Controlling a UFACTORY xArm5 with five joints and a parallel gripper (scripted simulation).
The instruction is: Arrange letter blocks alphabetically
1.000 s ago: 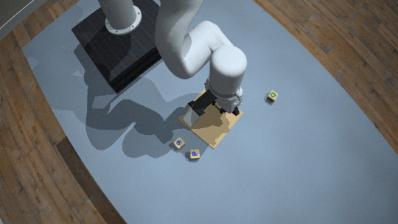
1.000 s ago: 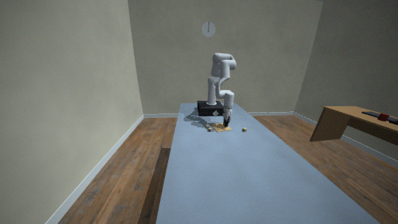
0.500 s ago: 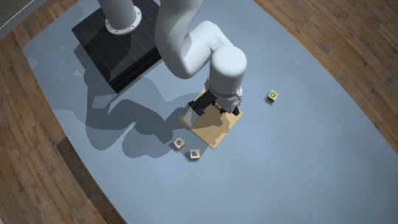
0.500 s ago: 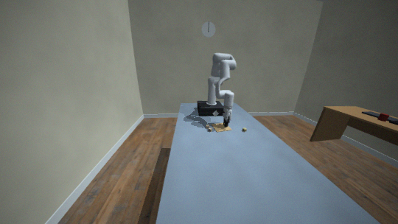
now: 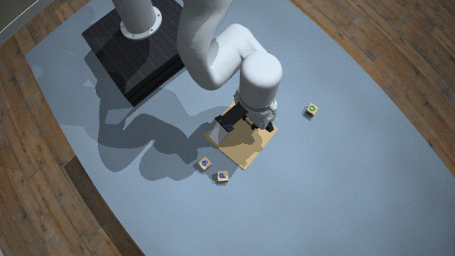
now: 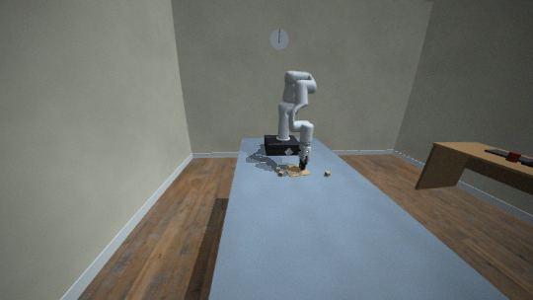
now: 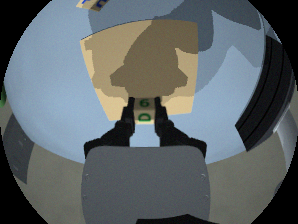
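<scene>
My gripper is now 10 mm above the block. Round my hand: tan mat: 40 mm to the right, 30 mm below.
</scene>
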